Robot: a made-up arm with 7 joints.
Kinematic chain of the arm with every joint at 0, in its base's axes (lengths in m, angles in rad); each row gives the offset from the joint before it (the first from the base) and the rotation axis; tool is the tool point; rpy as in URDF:
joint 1: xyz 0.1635 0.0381 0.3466 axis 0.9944 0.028 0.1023
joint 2: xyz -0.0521 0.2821 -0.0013 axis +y
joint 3: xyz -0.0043 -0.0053 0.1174 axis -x
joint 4: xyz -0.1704 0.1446 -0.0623 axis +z
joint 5: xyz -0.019 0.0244 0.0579 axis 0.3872 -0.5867 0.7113
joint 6: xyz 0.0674 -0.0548 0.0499 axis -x
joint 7: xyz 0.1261 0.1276 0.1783 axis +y
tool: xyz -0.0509 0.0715 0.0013 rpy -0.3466 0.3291 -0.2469
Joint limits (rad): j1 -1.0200..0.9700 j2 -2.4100..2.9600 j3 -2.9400..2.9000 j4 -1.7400..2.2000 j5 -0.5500..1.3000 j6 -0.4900..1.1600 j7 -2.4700..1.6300
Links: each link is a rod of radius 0.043 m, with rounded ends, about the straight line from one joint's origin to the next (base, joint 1, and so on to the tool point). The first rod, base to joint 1, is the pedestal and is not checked.
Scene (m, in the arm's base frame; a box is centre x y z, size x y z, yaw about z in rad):
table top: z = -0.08
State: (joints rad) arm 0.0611 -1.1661 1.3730 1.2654 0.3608 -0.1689 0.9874
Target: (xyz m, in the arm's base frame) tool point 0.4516 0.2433 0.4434
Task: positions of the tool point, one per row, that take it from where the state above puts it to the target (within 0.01 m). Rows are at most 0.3 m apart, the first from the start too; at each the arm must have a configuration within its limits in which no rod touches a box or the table.
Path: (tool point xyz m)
1: 0.2702 0.6434 0.1728
2: 0.4350 0.4782 0.3099
3: 0.4516 0.2433 0.4434

